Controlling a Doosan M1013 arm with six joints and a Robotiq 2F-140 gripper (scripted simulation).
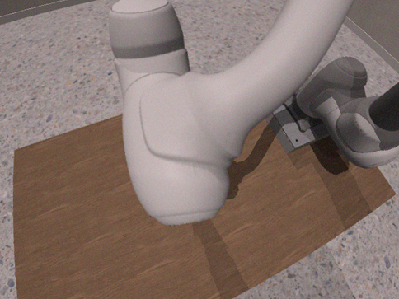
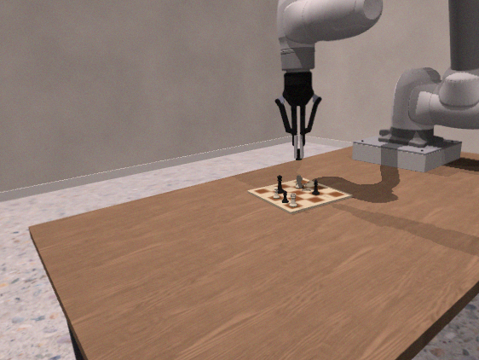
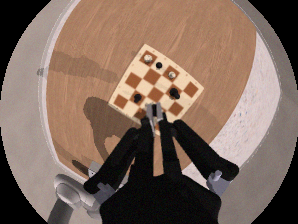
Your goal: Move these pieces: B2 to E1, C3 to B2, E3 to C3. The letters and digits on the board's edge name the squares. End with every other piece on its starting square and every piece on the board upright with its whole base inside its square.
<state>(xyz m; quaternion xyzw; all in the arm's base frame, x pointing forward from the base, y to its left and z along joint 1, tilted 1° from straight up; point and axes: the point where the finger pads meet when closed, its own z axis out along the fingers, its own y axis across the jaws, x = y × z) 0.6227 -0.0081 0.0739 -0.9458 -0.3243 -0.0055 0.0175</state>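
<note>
My hand is 14 cm above the chessboard. Also, from my hand: tall black piece (3 cm ahead, 4 cm to the right, 11 cm below).
</note>
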